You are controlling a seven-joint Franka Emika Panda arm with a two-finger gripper.
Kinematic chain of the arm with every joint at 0, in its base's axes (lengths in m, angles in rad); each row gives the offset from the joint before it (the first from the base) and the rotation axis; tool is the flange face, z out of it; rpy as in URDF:
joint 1: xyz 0 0 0.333 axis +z
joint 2: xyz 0 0 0 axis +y
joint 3: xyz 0 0 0.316 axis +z
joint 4: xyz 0.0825 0 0 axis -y
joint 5: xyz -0.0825 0 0.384 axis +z
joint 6: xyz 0 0 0 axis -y
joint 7: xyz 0.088 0 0 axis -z
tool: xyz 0 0 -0.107 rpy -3.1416 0 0
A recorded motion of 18 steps. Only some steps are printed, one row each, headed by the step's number.
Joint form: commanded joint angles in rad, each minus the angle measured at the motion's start. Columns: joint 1, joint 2, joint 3, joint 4, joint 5, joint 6, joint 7.
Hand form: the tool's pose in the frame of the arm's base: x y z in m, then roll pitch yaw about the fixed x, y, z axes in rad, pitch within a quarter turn. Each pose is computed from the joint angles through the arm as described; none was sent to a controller.
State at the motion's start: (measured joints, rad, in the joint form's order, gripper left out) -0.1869 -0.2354 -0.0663 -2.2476 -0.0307 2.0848 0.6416
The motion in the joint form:
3: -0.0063 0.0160 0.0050 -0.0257 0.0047 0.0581 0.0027
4: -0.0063 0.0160 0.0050 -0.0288 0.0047 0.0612 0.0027
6: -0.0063 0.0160 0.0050 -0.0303 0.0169 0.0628 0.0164
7: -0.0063 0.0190 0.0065 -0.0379 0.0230 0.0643 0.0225
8: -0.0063 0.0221 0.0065 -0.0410 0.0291 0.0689 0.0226
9: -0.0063 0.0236 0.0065 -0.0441 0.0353 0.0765 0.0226
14: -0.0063 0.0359 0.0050 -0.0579 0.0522 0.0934 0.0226
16: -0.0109 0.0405 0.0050 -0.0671 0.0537 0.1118 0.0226
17: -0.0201 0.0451 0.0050 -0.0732 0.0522 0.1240 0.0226
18: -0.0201 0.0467 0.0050 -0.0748 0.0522 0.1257 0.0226
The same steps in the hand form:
3: 0.4711 -0.1246 0.4551 -3.0960 -0.0767 -0.8866
4: 0.4708 -0.1245 0.4539 -3.0960 -0.0766 -0.8865
6: 0.4708 -0.1240 0.4534 -3.0863 -0.0695 -0.9065
7: 0.4700 -0.1227 0.4485 -3.0877 -0.0590 -0.9139
8: 0.4702 -0.1224 0.4459 -3.0846 -0.0545 -0.9171
9: 0.4706 -0.1222 0.4445 -3.0785 -0.0535 -0.9205
14: 0.4705 -0.1222 0.4337 -3.0733 -0.0374 -0.9308
16: 0.4702 -0.1244 0.4289 -3.0698 -0.0405 -0.9368
17: 0.4692 -0.1288 0.4250 -3.0702 -0.0427 -0.9455
18: 0.4692 -0.1288 0.4236 -3.0712 -0.0417 -0.9455

